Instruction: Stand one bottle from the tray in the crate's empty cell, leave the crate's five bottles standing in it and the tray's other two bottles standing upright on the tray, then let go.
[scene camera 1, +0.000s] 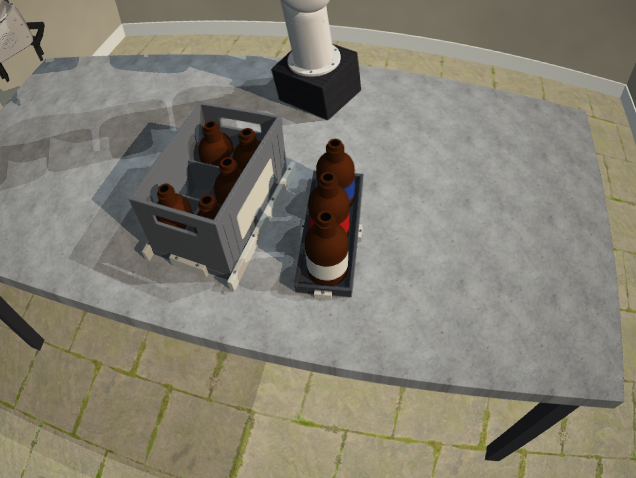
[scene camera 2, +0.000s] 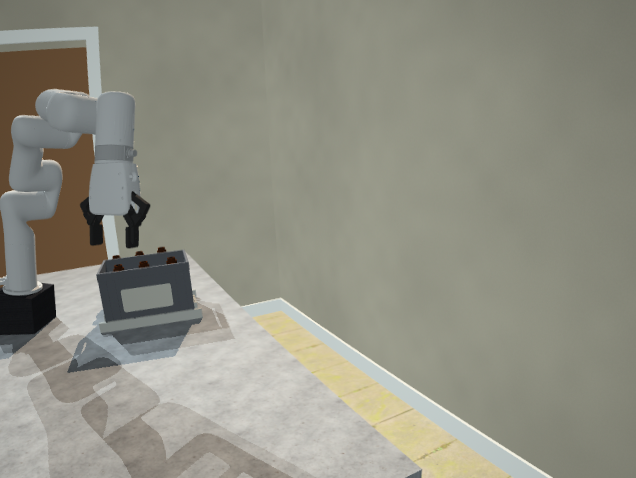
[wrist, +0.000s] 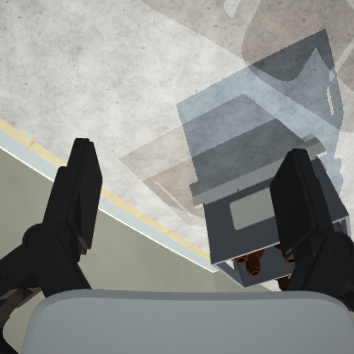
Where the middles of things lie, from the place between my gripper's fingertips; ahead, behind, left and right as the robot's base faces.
I see the red-label bottle (scene camera 1: 328, 195) 15 cm ahead of my hand, 70 cm to the left of it and 24 cm below it.
